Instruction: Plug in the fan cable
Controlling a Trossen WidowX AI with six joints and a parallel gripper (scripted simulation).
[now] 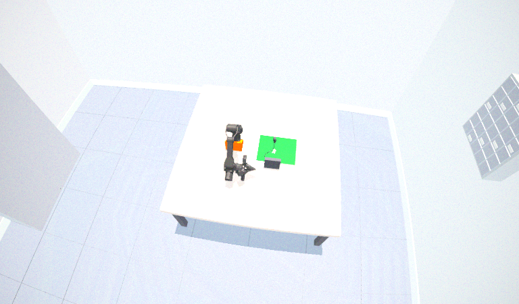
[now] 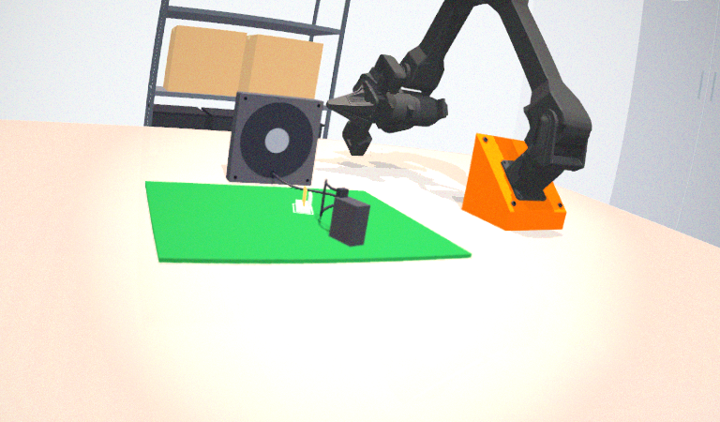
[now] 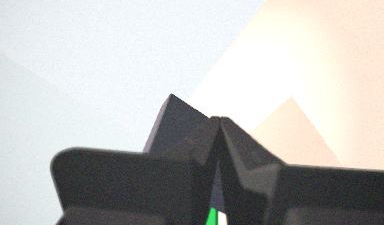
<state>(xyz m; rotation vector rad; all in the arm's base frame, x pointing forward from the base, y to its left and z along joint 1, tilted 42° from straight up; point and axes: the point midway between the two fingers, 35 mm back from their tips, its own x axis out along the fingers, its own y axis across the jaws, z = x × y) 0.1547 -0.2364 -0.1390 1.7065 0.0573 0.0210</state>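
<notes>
Now: the dark plug 340 mm to the left of my gripper tip, 120 mm ahead of it and 90 mm below it. The rest, counted from my gripper tip: dark fan 110 mm ahead, 100 mm to the left, 50 mm below; green board 260 mm to the left, 150 mm ahead, 120 mm below.
</notes>
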